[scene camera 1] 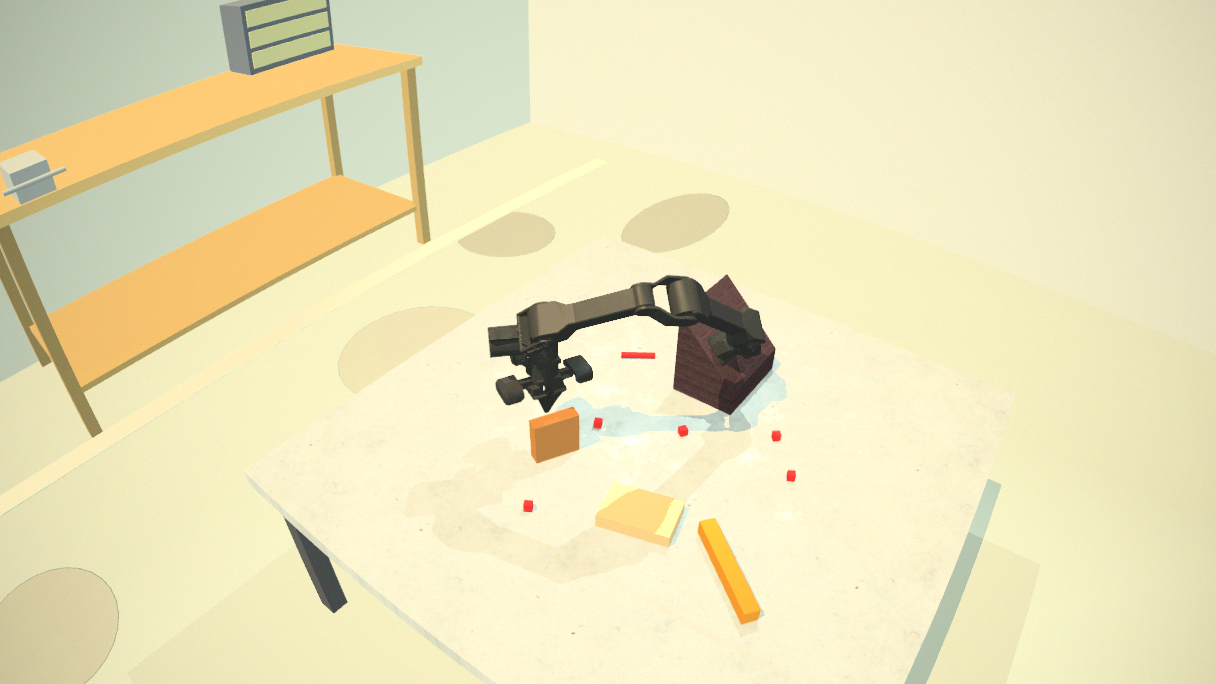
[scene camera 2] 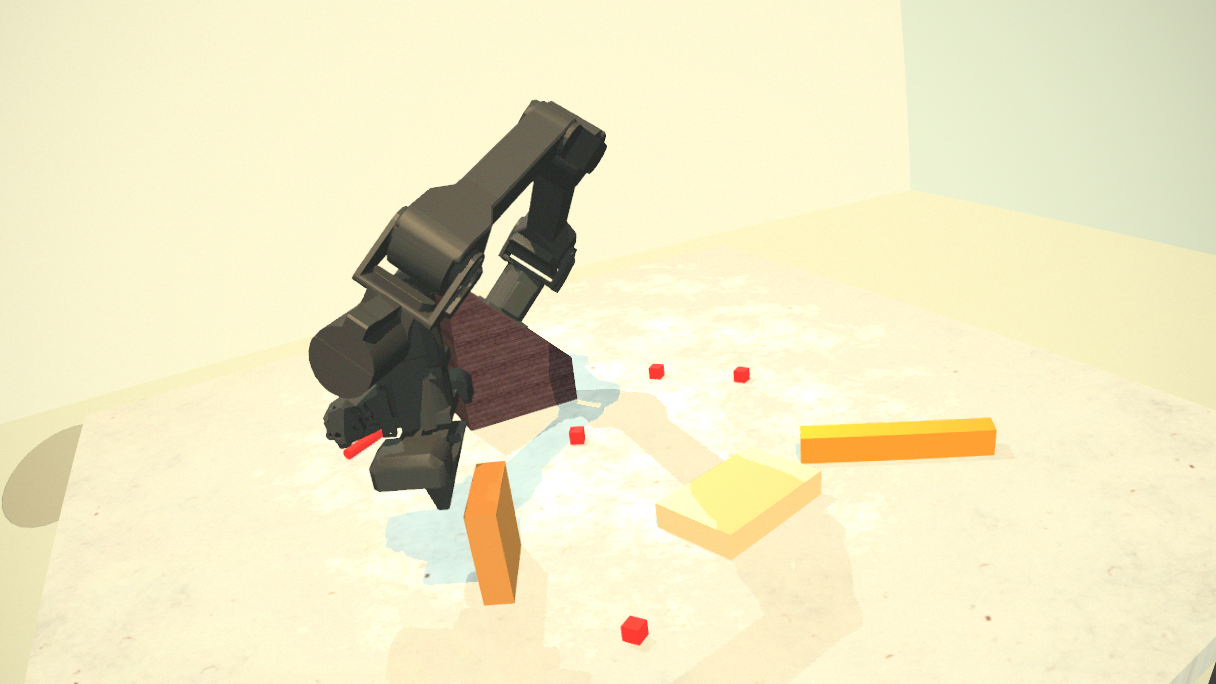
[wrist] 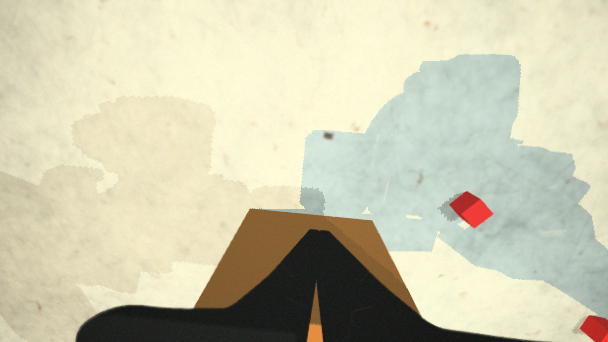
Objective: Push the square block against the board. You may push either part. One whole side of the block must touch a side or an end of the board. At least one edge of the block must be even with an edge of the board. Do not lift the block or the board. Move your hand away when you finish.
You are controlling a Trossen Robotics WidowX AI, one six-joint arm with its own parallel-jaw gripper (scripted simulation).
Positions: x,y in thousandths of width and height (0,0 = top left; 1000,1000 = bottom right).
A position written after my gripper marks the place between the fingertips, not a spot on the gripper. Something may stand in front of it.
my gripper: scene camera 1 449,602; scene camera 2 366,743; wrist 522,700
flat pale yellow slab: scene camera 1 517,746; scene camera 2 600,743; not seen in the wrist view (out of frame)
long orange board: scene camera 1 608,868; scene camera 2 749,644; not seen in the wrist view (out of frame)
